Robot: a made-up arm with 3 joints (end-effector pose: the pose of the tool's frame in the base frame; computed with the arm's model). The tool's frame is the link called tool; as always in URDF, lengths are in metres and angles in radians.
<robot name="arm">
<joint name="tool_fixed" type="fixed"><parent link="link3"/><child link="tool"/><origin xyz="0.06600 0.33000 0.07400" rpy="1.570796 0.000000 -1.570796"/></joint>
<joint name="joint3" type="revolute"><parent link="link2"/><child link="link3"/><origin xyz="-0.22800 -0.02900 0.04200" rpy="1.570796 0.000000 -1.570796"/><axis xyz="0 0 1"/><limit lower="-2.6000" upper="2.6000"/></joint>
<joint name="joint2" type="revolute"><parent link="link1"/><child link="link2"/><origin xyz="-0.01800 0.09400 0.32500" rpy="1.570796 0.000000 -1.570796"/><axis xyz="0 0 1"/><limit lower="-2.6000" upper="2.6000"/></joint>
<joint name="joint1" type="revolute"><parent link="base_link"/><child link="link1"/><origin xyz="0.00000 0.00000 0.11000" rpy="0.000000 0.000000 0.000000"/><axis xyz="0 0 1"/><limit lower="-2.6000" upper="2.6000"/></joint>
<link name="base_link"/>
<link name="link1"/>
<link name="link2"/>
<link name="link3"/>
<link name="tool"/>
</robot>
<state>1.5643 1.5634 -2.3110</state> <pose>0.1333 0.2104 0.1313 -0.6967 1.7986 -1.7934</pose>
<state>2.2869 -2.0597 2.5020</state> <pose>0.0747 0.2842 0.5979 0.7499 -1.0080 -1.0907</pose>
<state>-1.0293 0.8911 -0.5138</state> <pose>-0.0849 0.3165 0.0438 -1.0153 0.0119 -0.7135</pose>
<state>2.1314 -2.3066 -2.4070</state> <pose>-0.1561 0.1725 0.7939 1.0445 0.2220 -0.6084</pose>
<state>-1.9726 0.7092 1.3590</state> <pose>0.5409 -0.0192 0.4506 0.9468 1.5219 -2.0150</pose>
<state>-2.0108 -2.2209 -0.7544</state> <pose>0.2467 0.1660 0.8589 -0.9340 2.3981 1.5933</pose>
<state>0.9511 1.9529 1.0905</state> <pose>-0.3184 -0.1058 0.0678 -1.7521 -0.1519 -0.3740</pose>
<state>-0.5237 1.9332 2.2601</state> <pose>0.2043 0.1559 0.0577 -0.6310 1.7976 -2.3930</pose>
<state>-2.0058 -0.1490 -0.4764</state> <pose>0.5244 0.1125 0.2435 -0.3846 -0.4523 -1.9930</pose>
